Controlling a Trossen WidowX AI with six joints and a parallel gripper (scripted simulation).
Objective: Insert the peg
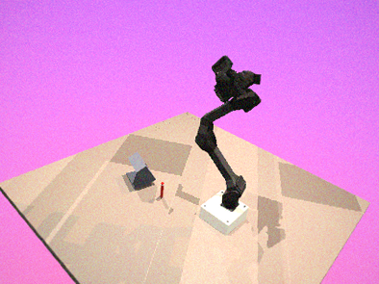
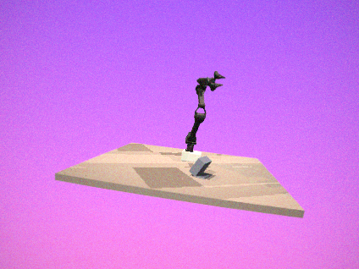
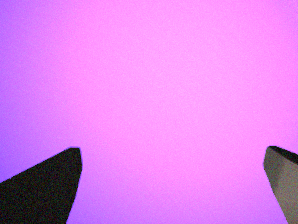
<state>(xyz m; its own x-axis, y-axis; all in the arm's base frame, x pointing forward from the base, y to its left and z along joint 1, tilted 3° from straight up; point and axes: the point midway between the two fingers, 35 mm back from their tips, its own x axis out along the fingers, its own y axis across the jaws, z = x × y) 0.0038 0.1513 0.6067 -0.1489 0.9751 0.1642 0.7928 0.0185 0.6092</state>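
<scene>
My gripper tip is now 610 mm above the red square peg, 300 mm short of it and 120 mm to the left of it. Also, from my gripper tip: grey sloped panel (610 mm below, 460 mm ahead, 150 mm to the right).
</scene>
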